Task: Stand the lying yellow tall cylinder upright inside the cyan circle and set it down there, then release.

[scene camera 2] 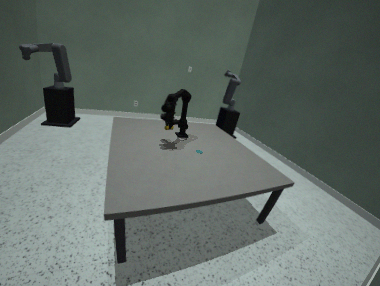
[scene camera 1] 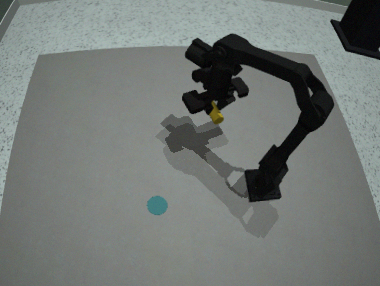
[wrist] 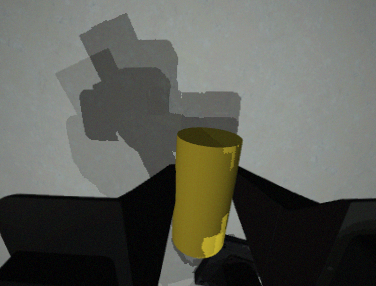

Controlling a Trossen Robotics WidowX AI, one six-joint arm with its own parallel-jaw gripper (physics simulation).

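Places are measured from the arm's base along level axes (x left, y up, z ahead), in centimetres.
Where they show: gripper, fingertip midpoint: (scene camera 2: pixel 168 128) (scene camera 1: pixel 212 112) (wrist: pixel 203 172); arm's base at its link origin: (scene camera 2: pixel 182 133) (scene camera 1: pixel 265 185) (wrist: pixel 235 272).
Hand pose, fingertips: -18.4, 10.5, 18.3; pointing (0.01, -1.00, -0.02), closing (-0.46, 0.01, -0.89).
Note:
Things, the pixels of their centre, and the offset from my fingertips, as dx, dy, dz. "pt": a spot on its surface instead. Level surfaces: height alone.
- yellow tall cylinder at the middle of its body: (wrist: pixel 203 191) (scene camera 1: pixel 213 112) +0.7, +0.9, -0.3
- cyan circle at a spot on its surface: (scene camera 1: pixel 157 205) (scene camera 2: pixel 199 151) pt +25.8, -11.9, +14.5
- grey table at its surface level: dy -12.1
The yellow tall cylinder (scene camera 1: pixel 217 116) (scene camera 2: pixel 169 128) (wrist: pixel 205 200) is held between the two black fingers of my gripper (scene camera 1: pixel 214 105) (wrist: pixel 203 172), which is shut on it. The cylinder is off the table, and the arm's shadow lies apart below it. It looks closer to lying than upright, with one end face towards the top of the wrist view. The cyan circle (scene camera 1: pixel 157 205) (scene camera 2: pixel 199 151) lies flat on the table, nearer the front than the gripper, to its lower left in the scene camera 1 view. The circle does not show in the wrist view.
The grey table (scene camera 1: pixel 75 150) (scene camera 2: pixel 150 185) bears my arm's black base (scene camera 1: pixel 263 187) (scene camera 2: pixel 182 135), right of the circle in the scene camera 1 view. Two grey arms on black pedestals (scene camera 2: pixel 59 106) (scene camera 2: pixel 228 120) stand on the floor beyond the table.

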